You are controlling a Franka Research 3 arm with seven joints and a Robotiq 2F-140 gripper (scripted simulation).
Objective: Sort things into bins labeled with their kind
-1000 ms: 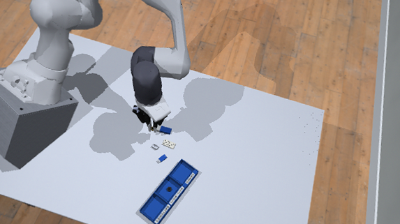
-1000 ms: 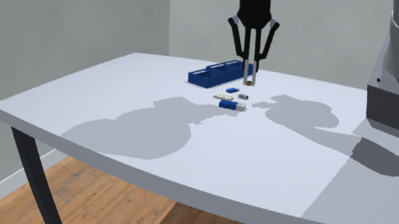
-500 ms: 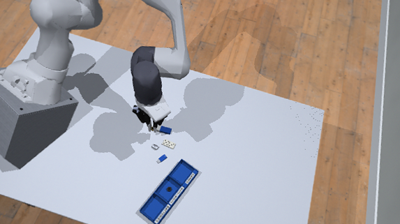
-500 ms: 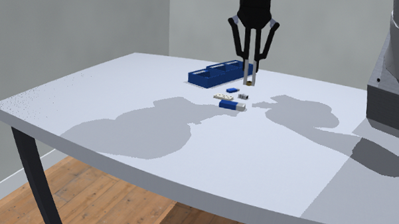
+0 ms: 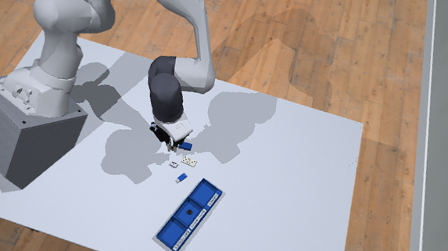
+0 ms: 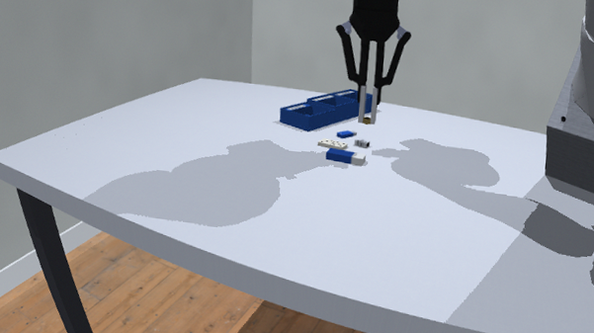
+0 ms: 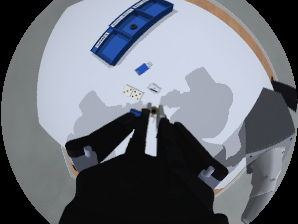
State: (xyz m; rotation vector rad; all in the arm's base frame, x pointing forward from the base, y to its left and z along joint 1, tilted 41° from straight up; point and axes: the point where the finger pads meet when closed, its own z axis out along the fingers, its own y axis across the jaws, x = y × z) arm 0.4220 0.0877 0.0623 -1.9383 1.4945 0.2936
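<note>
Now: the black disc 160 mm to the right of my hand, 160 mm ahead of it and 80 mm below it. The rest, counted from my hand: white eraser (90 mm below, 50 mm to the left, 10 mm ahead); grey block (90 mm below, 30 mm to the right, 20 mm ahead); gold ring (30 mm below).
</note>
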